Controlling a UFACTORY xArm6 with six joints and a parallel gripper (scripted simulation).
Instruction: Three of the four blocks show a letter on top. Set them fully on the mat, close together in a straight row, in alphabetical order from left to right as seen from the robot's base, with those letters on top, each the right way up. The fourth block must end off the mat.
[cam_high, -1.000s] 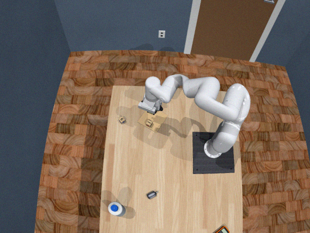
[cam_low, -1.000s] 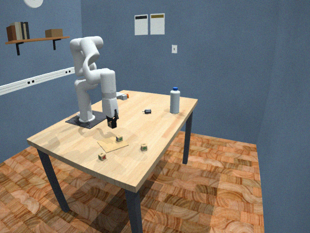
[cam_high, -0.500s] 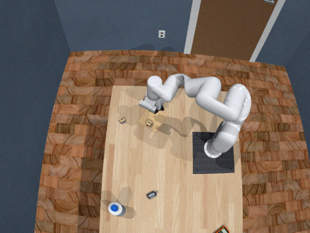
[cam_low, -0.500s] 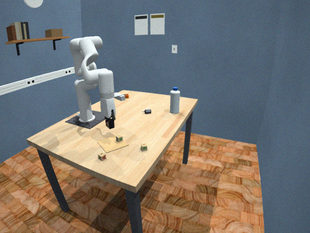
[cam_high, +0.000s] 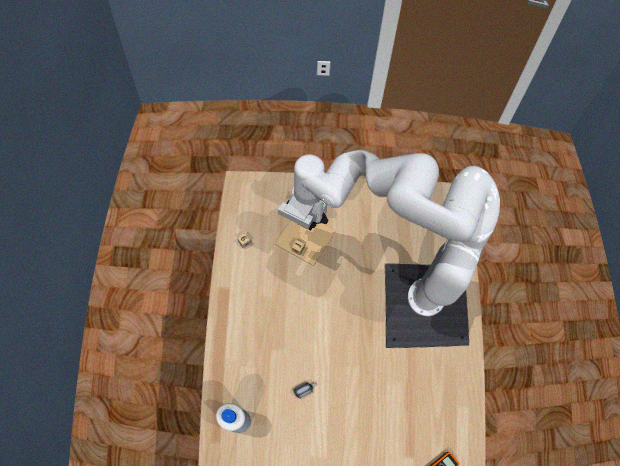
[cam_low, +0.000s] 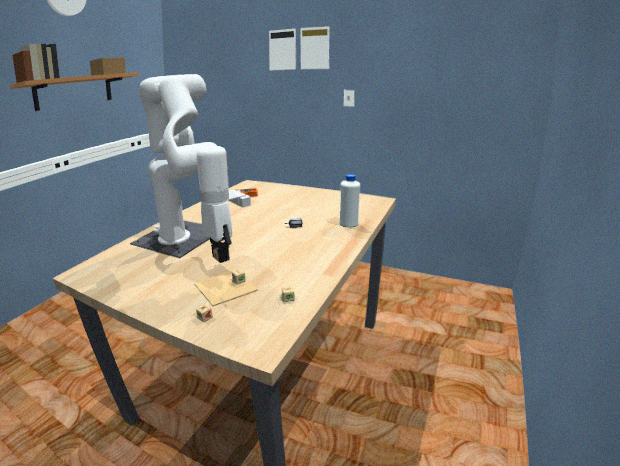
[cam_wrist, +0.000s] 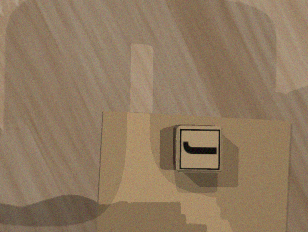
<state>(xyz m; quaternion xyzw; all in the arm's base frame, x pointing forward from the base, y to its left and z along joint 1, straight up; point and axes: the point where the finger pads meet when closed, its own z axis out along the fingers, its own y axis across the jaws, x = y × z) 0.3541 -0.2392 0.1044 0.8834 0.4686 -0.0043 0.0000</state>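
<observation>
Right now the tan mat is 11 cm below my hand. The rest, counted from my hand: orange device: 32 cm behind, 80 cm to the left, 10 cm below; small dark object: 5 cm ahead, 48 cm to the left, 10 cm below.
</observation>
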